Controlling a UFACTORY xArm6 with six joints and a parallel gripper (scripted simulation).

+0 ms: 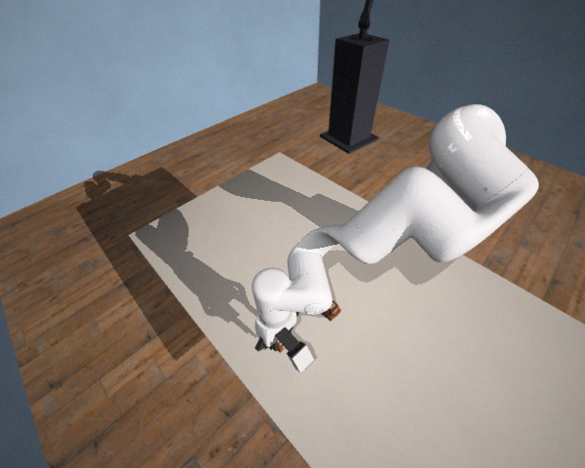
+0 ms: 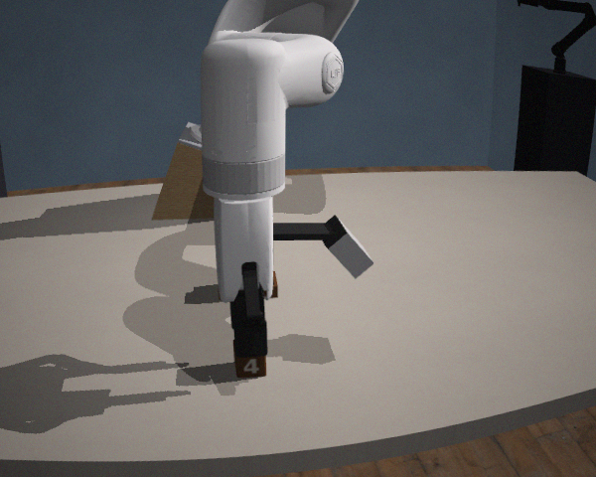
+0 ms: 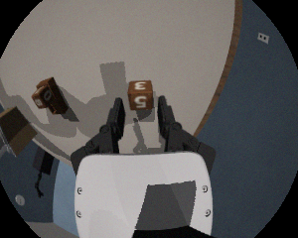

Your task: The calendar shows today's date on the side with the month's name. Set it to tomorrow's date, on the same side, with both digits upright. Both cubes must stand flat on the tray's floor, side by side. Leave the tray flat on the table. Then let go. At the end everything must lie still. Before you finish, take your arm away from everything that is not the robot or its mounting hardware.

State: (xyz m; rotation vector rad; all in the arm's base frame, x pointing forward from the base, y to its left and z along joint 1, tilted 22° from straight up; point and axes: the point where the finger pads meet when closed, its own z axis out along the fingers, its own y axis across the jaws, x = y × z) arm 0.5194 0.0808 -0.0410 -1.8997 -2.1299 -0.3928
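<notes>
Now: hand 40 mm above the brown digit cube. Round my hand: brown cube: 180 mm behind, 30 mm below, 10 mm to the left; then brown calendar tray: 180 mm behind, 50 mm below, 10 mm to the right.
</notes>
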